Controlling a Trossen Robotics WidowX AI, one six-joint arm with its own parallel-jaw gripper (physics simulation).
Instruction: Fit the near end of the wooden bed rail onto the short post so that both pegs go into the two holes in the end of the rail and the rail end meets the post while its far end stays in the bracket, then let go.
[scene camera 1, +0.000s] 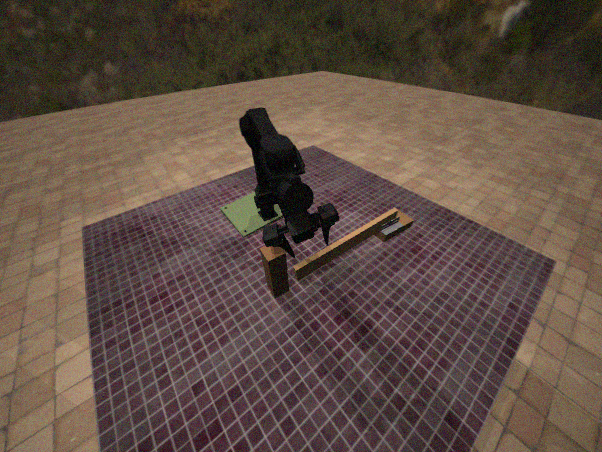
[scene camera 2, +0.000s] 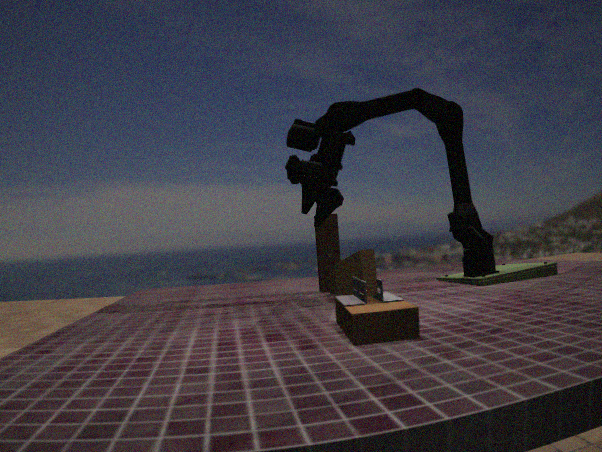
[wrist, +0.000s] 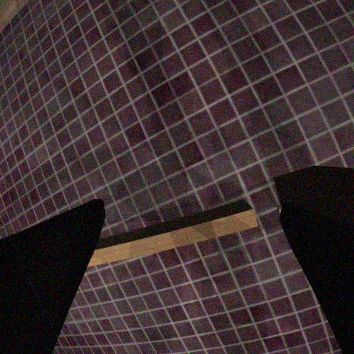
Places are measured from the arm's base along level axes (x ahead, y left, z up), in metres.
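Where they show: gripper, fingertip midpoint: (scene camera 1: 310, 250) (scene camera 2: 310, 220) (wrist: 194, 209); arm's base, origin of the base link: (scene camera 1: 268, 213) (scene camera 2: 481, 274).
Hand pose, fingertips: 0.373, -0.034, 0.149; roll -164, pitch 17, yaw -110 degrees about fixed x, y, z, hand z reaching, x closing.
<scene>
Things, the pixels of their centre, and the offset from my fingertips, as dx, dy, dz. "spot": a spot on its surface instead. Level surfaces: height alone.
- wooden rail, body centre: (wrist: 86, 252) (scene camera 2: 346, 277) (scene camera 1: 349, 241) -0.043, +0.193, -0.113
- upright post, surface spot: (scene camera 2: 328, 250) spot: -0.041, -0.064, -0.068
- purple tiled mat, its level: dz -0.165
The wooden rail (scene camera 1: 350, 240) (scene camera 2: 369, 270) (wrist: 175, 241) has its far end between the metal plates of the wooden bracket (scene camera 1: 392, 230) (scene camera 2: 377, 322). Its near end is a short gap from the upright post (scene camera 1: 276, 274) (scene camera 2: 328, 250). In the wrist view a dark side of the post (wrist: 320, 185) shows behind the right finger, with a sliver of a peg (wrist: 280, 210). The holes in the rail end are not visible. My gripper (scene camera 1: 310, 250) (scene camera 2: 311, 217) (wrist: 194, 209) is open and empty above the near part of the rail. Its fingers are spread roughly along the rail's length, one close to the post's top.
The arm's base stands on a green plate (scene camera 1: 242, 218) (scene camera 2: 530, 270) behind the post and rail. A purple tiled mat (scene camera 1: 225, 350) (scene camera 2: 200, 380) (wrist: 165, 95) lies under the parts. Paving (scene camera 1: 45, 325) surrounds the mat.
</scene>
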